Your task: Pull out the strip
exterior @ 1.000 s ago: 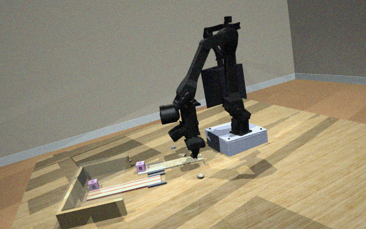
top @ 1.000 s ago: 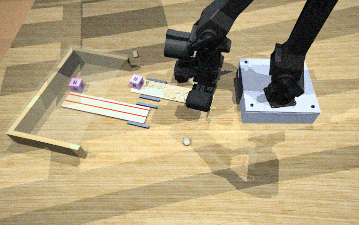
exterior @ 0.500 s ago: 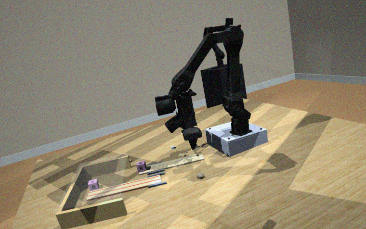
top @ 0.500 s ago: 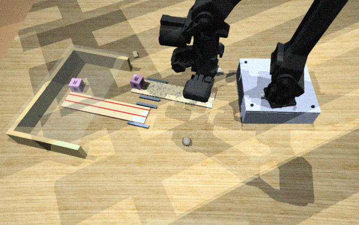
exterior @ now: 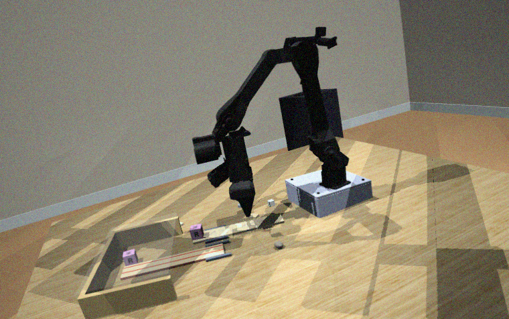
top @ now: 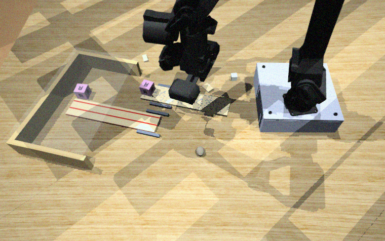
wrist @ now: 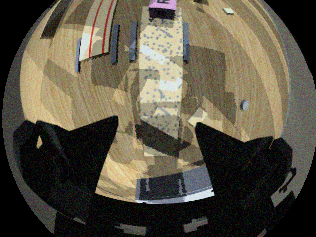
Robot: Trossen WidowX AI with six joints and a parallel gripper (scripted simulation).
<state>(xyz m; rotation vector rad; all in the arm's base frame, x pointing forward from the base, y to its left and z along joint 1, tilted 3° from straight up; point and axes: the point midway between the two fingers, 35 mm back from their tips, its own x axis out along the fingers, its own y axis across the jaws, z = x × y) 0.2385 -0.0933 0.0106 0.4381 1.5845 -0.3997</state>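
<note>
My gripper tip is now 5 cm above the speckled tan strip, 3 cm short of it and 2 cm to the left of it. Round my gripper tip: flat tile (5 cm to the right, 5 cm below, 4 cm behind); then grey pebble (15 cm to the left, 4 cm below, 2 cm ahead).
</note>
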